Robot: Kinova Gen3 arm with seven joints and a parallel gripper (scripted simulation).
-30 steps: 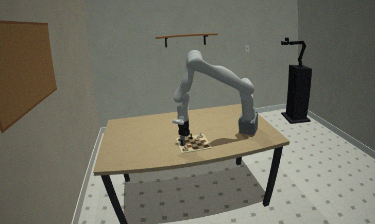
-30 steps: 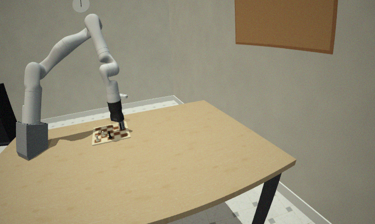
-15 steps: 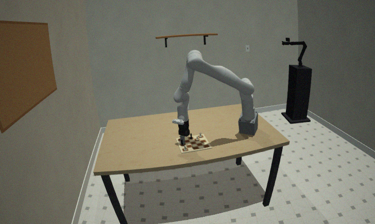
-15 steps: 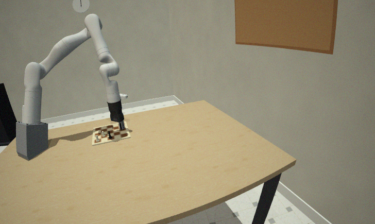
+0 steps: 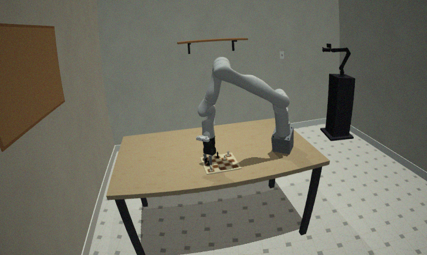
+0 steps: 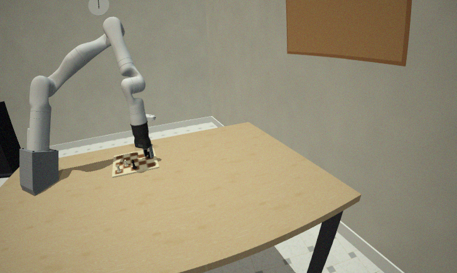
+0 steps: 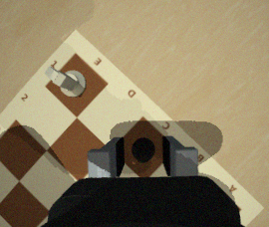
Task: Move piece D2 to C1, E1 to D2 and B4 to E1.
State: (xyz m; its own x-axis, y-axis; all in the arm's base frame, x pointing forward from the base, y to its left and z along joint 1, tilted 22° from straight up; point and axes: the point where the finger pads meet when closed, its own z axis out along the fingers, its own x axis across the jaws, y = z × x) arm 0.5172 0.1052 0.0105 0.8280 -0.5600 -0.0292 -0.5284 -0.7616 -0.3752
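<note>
The white piece lies 8 cm to the left of my hand, 2 cm behind it and 1 cm below it. Round my hand: chessboard (7 cm behind, 3 cm below, 2 cm to the right).
</note>
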